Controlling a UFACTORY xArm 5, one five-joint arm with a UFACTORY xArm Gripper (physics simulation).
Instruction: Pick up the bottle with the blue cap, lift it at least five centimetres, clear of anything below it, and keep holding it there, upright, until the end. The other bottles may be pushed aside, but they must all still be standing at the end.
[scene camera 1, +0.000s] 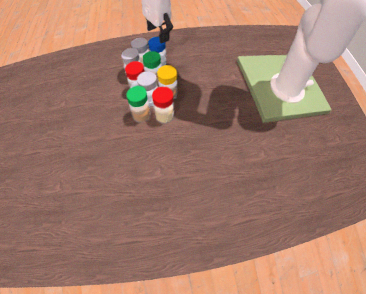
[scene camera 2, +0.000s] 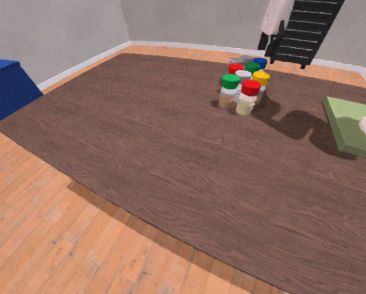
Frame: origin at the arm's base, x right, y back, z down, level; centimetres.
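Seen in the pictures: gripper, between the fingertips: (scene camera 1: 158, 35) (scene camera 2: 264, 53); arm's base, origin of its link: (scene camera 1: 287, 88).
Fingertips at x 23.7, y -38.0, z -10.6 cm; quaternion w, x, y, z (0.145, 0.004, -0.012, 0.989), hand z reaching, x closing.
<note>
Pixels of each thing's middle, then the offset from my fingertips to it.
- bottle with the blue cap, middle of its body: (scene camera 1: 157, 53) (scene camera 2: 256, 72) dx +0.2, dy -0.6, dz +7.9 cm
- dark green-capped bottle, middle of its body: (scene camera 1: 153, 68) (scene camera 2: 248, 78) dx -6.8, dy -3.8, dz +7.9 cm
The bottle with the blue cap (scene camera 1: 156, 45) (scene camera 2: 259, 63) stands upright at the back right of a tight group of bottles. Its body is largely hidden by the bottles in front of it. My gripper (scene camera 1: 157, 31) (scene camera 2: 266, 49) is open and empty. It points down from above, at the back of the group, with its dark fingers close to the blue cap in the views. One finger shows near the cap's back right edge in scene camera 1. The exact gap between the fingers and the cap cannot be told.
Close around stand a dark green-capped bottle (scene camera 1: 151, 60), a yellow-capped one (scene camera 1: 167, 75) (scene camera 2: 261, 78), a grey-capped one (scene camera 1: 139, 45), and several more with grey, red and green caps, all upright. The arm's base stands on a green slab (scene camera 1: 253, 72) (scene camera 2: 345, 117) to the right.
</note>
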